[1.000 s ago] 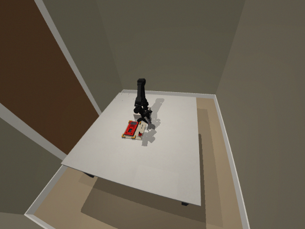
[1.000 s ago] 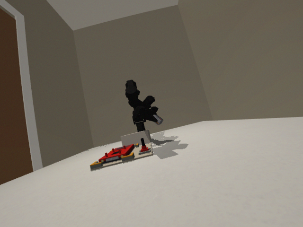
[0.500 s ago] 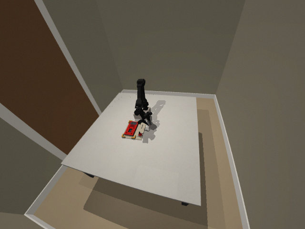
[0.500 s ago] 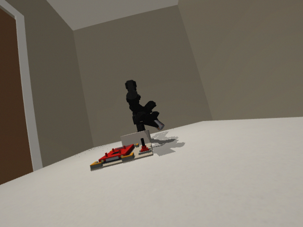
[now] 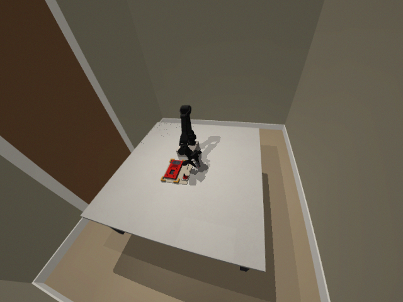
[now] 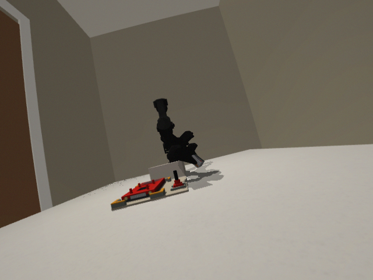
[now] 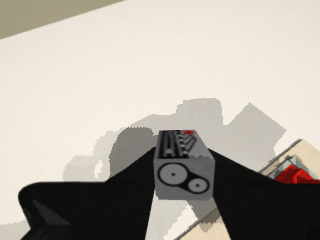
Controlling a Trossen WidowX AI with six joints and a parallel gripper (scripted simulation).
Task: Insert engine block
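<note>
Now: the beige base board 19 cm to the right of my gripper tip, 5 cm below it and 4 cm ahead of it. Also, from my gripper tip: engine block: 1 cm to the right, 1 cm behind, 1 cm above; then black upright post: 10 cm ahead, 9 cm to the right, 2 cm below.
</note>
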